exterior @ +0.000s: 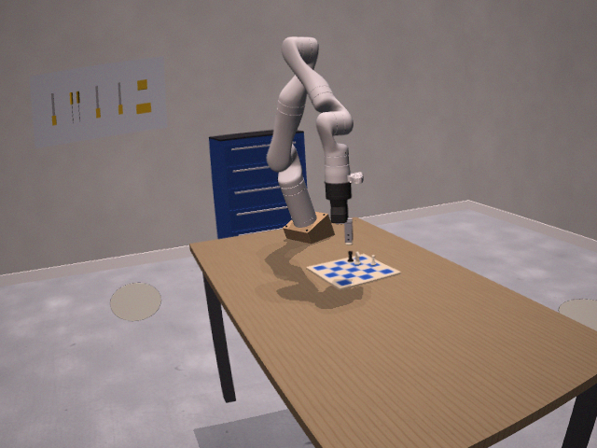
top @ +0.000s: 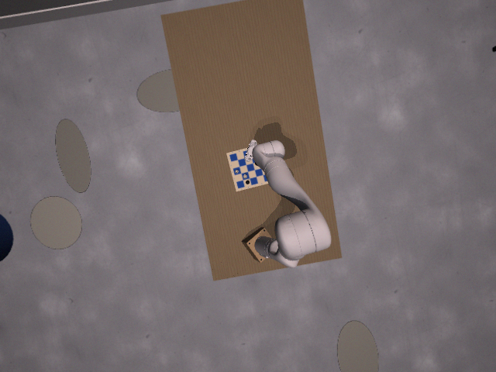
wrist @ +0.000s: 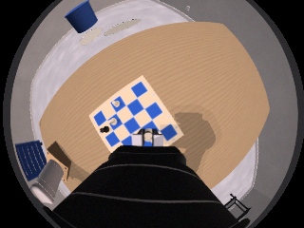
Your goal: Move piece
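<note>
Now: hand 4 cm past the blue-and-cream chessboard, 3 cm to the right of it and 13 cm above it. Also, from my hand: black piece 11 cm behind, 7 cm to the left, 11 cm below; white piece 1 cm below.
</note>
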